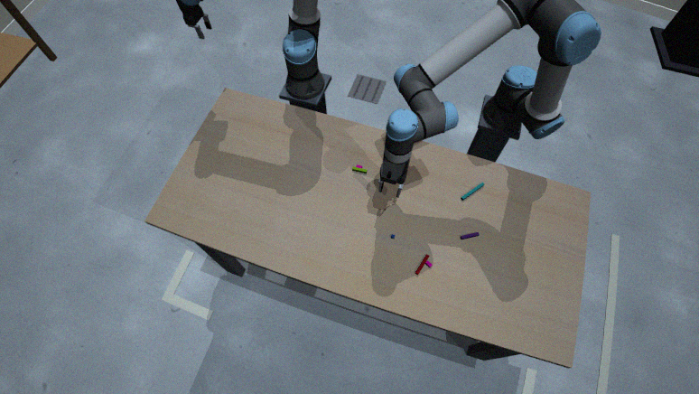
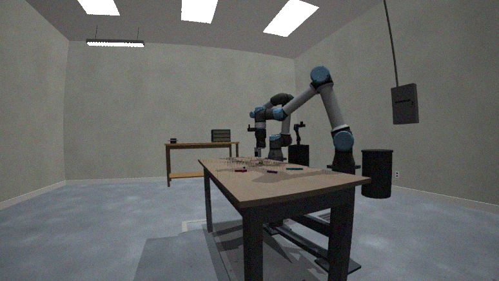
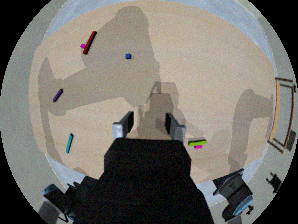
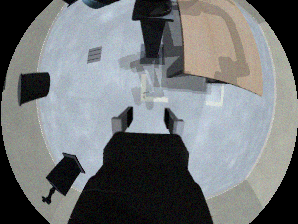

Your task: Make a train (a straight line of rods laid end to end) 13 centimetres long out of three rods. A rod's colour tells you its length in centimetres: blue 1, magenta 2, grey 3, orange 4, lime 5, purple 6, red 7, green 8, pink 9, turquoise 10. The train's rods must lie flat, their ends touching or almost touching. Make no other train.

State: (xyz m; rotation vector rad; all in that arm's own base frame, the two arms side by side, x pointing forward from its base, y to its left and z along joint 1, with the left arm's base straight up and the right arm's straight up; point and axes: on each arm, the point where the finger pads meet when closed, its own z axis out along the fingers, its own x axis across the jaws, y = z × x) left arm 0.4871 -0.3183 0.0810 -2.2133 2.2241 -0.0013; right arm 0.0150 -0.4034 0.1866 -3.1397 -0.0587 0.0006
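Observation:
The blue rod lies 12 cm ahead of my left hand, 3 cm to the left of it and 8 cm below it. The rest, counted from my left hand: lime rod (9 cm behind, 11 cm to the right, 8 cm below); red rod (20 cm ahead, 14 cm to the left, 8 cm below); purple rod (8 cm ahead, 28 cm to the left, 8 cm below).

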